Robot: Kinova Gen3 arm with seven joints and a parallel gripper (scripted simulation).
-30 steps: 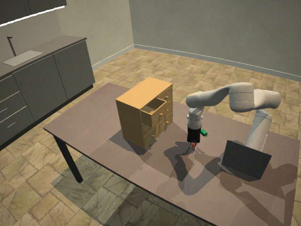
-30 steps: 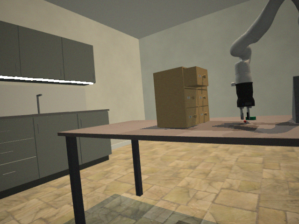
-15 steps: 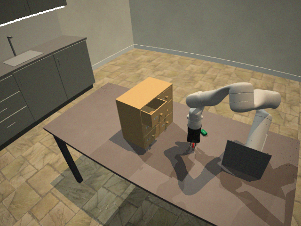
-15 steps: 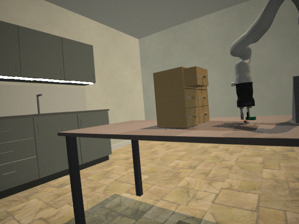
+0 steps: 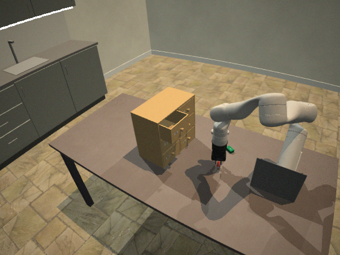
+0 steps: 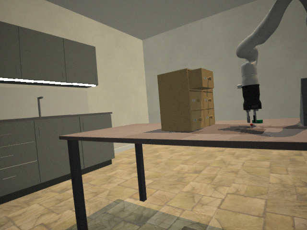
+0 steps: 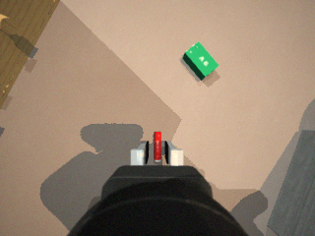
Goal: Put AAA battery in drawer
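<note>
The red AAA battery lies 30 mm below my hand. Round my hand: green block 150 mm to the right, 30 mm below, 10 mm behind.
</note>
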